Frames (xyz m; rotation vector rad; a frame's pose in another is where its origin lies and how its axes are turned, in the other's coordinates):
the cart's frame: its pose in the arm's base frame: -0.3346 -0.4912 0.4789 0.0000 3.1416 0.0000
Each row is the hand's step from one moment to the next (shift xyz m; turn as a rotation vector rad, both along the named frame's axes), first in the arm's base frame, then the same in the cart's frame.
Working: the arm's base frame: its pose in the cart's frame: -0.3346 0.4912 0.4789 0.0000 3.1416 0.0000

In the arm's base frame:
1: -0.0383 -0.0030 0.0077 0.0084 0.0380 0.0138
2: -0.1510 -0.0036 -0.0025 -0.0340 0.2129 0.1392
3: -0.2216 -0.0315 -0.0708 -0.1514 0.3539 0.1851
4: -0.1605 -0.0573 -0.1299 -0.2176 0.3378 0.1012
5: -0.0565 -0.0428 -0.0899 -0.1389 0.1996 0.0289
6: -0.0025 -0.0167 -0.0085 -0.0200 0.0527 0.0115
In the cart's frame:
1: 0.0383 -0.0030 -0.0077 -0.0084 0.0380 -0.0138
2: 0.1510 -0.0036 0.0025 0.0340 0.2129 -0.1392
3: 0.2216 -0.0315 0.0708 0.1514 0.3539 -0.1851
4: 0.1605 -0.0573 0.1299 0.2176 0.3378 -0.1012
5: 0.0565 -0.0428 0.0899 0.1389 0.1996 -0.0289
6: 0.0025 -0.0167 0.0085 0.0200 0.0527 -0.0115

